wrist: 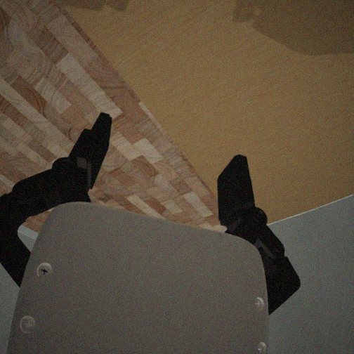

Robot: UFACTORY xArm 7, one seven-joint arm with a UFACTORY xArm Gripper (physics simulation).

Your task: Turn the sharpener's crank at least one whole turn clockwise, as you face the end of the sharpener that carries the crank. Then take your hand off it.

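Observation:
My gripper (170,148) is open in the wrist view, its two black fingers wide apart with nothing between them. The left finger shows over a patterned wood-block surface, the right finger beside that surface's edge, over plain yellow-brown wood. The sharpener and its crank do not show in the wrist view.
The wood-block board (75,90) lies at the left, its straight edge running diagonally down to the right. The yellow-brown table top (200,90) lies beyond it, with dark shadows at the top. A grey floor (320,260) shows past the table's curved edge at the lower right.

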